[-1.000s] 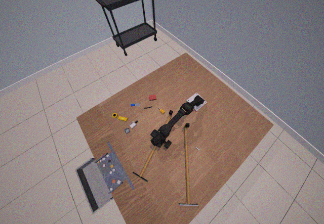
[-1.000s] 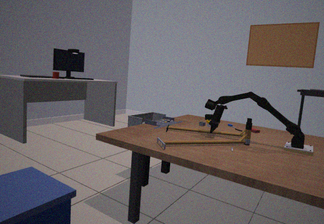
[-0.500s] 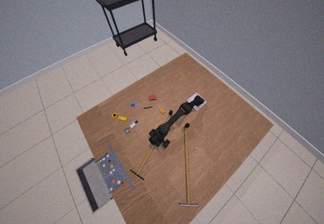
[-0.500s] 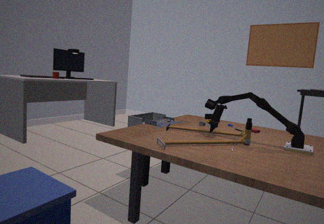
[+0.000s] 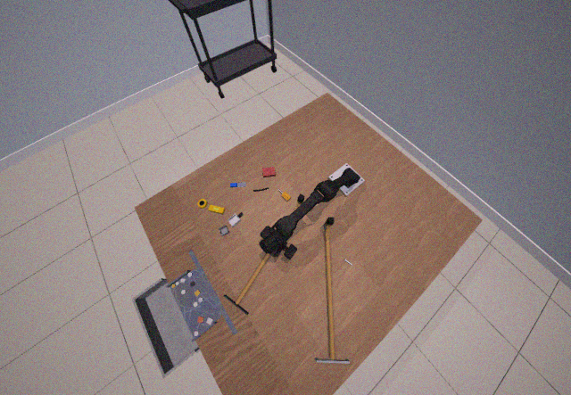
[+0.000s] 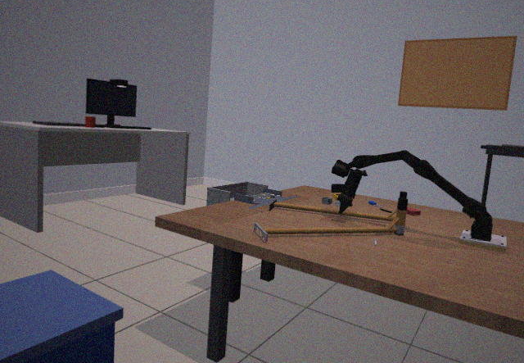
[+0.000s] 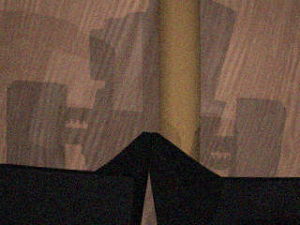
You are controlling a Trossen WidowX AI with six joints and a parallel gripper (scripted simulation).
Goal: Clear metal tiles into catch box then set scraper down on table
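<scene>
Right now my gripper tip is 20 mm short of the long scraper, 10 mm to the left of it and 50 mm below it. Also, from my gripper tip: scoop: 90 mm ahead, 260 mm to the right, 10 mm below; grey box: 180 mm ahead, 240 mm to the right, 10 mm below; yellow ribbed bit: 210 mm behind, 210 mm to the right.
</scene>
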